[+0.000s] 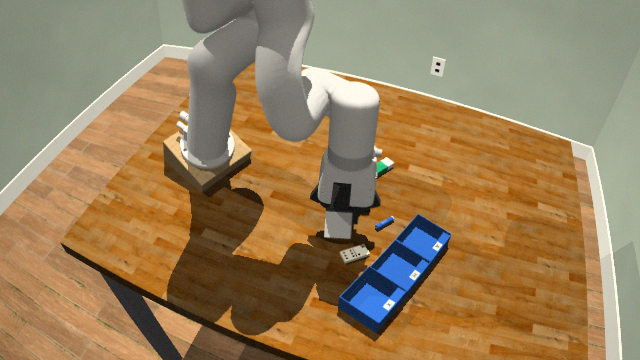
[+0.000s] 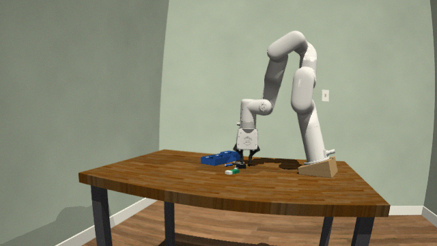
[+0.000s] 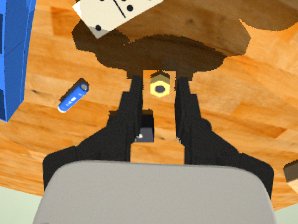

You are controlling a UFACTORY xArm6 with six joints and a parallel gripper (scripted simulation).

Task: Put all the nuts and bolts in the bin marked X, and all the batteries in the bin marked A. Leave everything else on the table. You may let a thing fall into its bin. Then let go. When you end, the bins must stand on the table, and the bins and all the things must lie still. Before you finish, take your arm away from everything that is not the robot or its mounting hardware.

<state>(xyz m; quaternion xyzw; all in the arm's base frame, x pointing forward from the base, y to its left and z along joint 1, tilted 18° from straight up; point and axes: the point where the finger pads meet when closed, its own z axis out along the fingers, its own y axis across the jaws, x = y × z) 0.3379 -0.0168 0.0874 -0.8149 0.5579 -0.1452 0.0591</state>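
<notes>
The brass nut lies 3 cm below my hand. From my hand the other things lie so: black block battery 7 cm to the left, 2 cm below, 1 cm ahead; then blue battery 7 cm ahead, 5 cm to the left, 3 cm below; then white domino 5 cm to the right, 5 cm ahead, 3 cm below.
</notes>
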